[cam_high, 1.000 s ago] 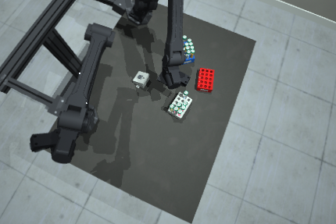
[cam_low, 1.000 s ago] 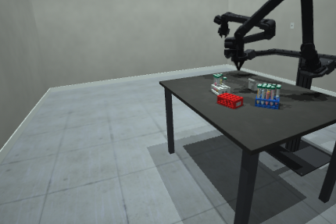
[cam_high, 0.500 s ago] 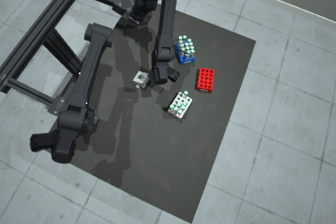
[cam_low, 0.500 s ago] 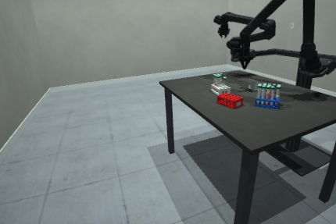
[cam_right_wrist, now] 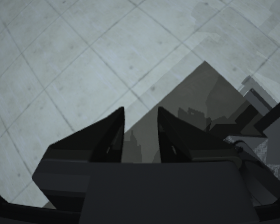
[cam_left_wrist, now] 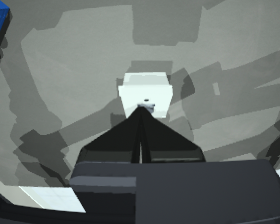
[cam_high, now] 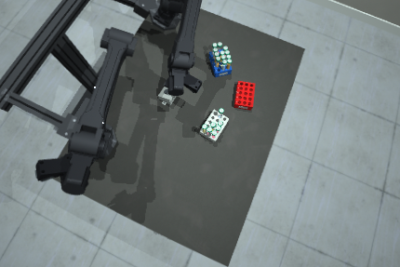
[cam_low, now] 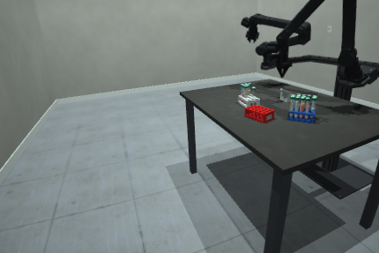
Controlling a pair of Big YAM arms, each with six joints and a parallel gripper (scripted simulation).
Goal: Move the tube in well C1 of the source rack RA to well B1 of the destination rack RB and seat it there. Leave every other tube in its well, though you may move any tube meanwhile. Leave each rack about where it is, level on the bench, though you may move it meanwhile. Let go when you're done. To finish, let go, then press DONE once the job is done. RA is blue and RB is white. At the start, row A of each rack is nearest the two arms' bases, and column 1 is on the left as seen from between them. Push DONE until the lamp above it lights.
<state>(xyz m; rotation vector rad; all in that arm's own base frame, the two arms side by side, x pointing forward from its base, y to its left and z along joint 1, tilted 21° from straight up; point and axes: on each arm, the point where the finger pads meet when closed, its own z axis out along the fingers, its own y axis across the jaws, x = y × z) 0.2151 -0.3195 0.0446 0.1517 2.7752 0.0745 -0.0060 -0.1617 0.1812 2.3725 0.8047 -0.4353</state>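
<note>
Now: left hand 120 mm above the white button box and 70 mm past it. Also, from my left hand: tube (310 mm to the left, 100 mm below, 80 mm ahead); white rack RB (210 mm ahead, 140 mm below, 60 mm to the right); red rack (290 mm ahead, 140 mm to the left, 140 mm below).
</note>
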